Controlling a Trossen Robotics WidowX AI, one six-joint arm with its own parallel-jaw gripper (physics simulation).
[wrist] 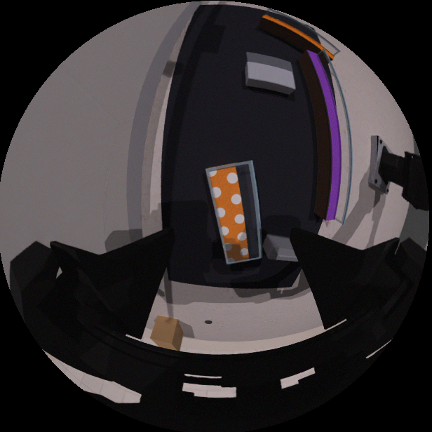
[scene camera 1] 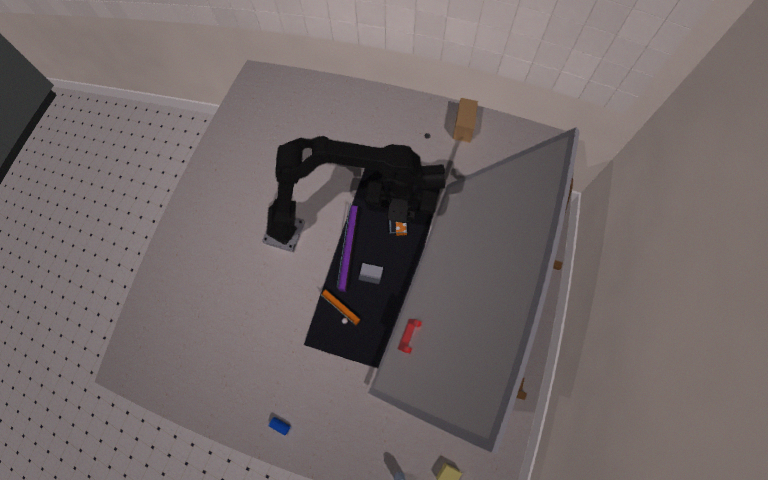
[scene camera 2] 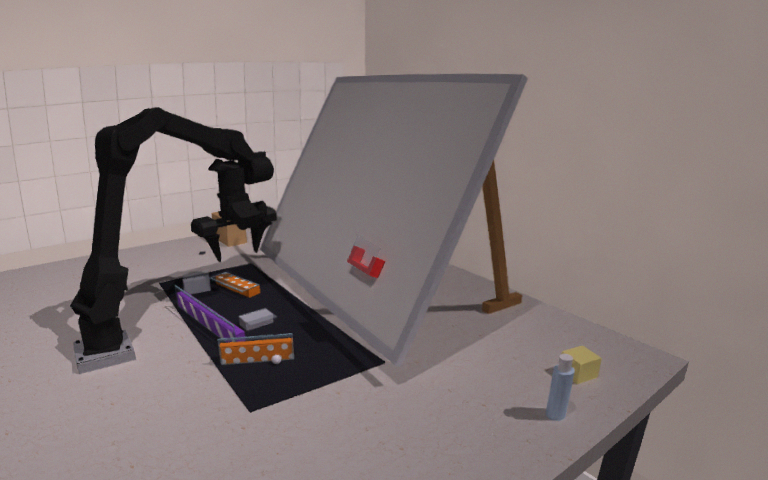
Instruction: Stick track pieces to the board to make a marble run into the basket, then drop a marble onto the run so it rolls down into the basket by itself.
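Frame: origin at the arm's base, x down, y right, z back, level; metres.
Where they show: gripper, fingertip midpoint: (scene camera 2: 238, 256); arm's base, origin of the base link: (scene camera 1: 283, 231) (scene camera 2: 103, 345).
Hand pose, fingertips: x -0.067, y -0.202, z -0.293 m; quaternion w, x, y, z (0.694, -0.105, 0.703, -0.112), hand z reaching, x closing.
Observation:
Each offset is from my fingertips to the centre of the thing. "*": to the spot under its first point. Level surfaces: height alone.
My gripper (scene camera 2: 237, 255) (wrist: 234, 233) is open and empty, pointing down above an orange dotted track piece @[* dy +0.028, dx +0.061, dz -0.018 m] (scene camera 1: 401, 228) (scene camera 2: 236, 284) (wrist: 229, 200) on the black mat @[dx +0.083 m] (scene camera 1: 322, 335) (scene camera 2: 294, 384) (wrist: 215, 110). In the wrist view this piece lies between and ahead of the fingertips. A long purple piece @[* dy +0.160, dx +0.051, dz +0.085 m] (scene camera 1: 348, 249) (scene camera 2: 206, 314) (wrist: 336, 150) and another orange piece @[* dy +0.317, dx +0.051, dz +0.022 m] (scene camera 1: 340, 307) (scene camera 2: 254, 350) (wrist: 292, 34) stand on the mat. A white marble @[dy +0.342, dx +0.075, dz -0.003 m] (scene camera 1: 344, 320) (scene camera 2: 276, 358) is beside the latter. The red basket @[dy +0.309, dx -0.075, dz -0.186 m] (scene camera 1: 408, 336) (scene camera 2: 376, 267) is low on the tilted board (scene camera 1: 487, 254) (scene camera 2: 396, 158) (wrist: 65, 150).
A light grey block @[dy +0.189, dx +0.073, dz -0.003 m] (scene camera 1: 371, 272) (scene camera 2: 257, 318) (wrist: 270, 76) and a darker grey one @[dy -0.033, dx +0.057, dz +0.099 m] (scene camera 2: 196, 284) (wrist: 281, 247) lie on the mat. A tan box @[dy -0.415, dx +0.046, dz -0.032 m] (scene camera 1: 466, 118) (wrist: 166, 332) stands behind. A blue bottle @[dy +0.653, dx +0.036, dz -0.341 m] (scene camera 2: 559, 390) and yellow block @[dy +0.587, dx +0.067, dz -0.454 m] (scene camera 2: 584, 365) stand at the right.

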